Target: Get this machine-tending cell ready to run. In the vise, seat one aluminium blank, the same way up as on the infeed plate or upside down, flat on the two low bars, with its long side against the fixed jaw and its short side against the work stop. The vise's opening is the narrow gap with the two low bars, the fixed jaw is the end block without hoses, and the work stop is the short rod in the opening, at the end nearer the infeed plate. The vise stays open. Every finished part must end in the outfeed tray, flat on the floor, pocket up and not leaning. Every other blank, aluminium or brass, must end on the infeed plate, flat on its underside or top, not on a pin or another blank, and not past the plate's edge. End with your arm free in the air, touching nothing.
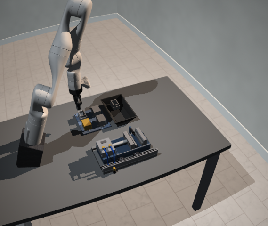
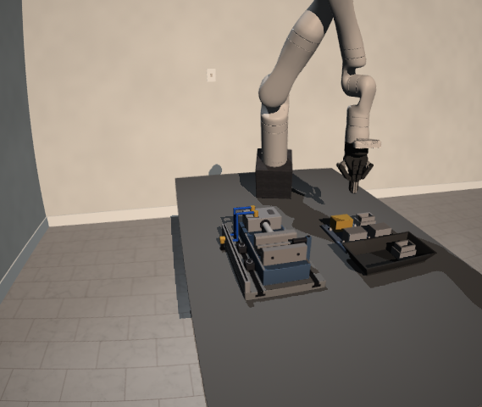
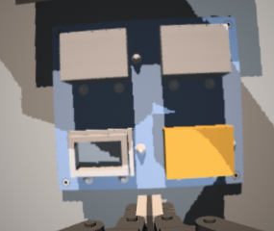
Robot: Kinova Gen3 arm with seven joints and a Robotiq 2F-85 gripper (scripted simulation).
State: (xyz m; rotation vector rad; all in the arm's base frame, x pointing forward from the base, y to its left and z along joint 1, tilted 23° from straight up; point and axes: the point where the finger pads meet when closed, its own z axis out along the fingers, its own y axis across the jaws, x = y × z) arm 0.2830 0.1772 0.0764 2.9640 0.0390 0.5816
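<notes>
The brass blank lies 110 mm below my hand, 50 mm to the right of it and 20 mm ahead of it.
</notes>
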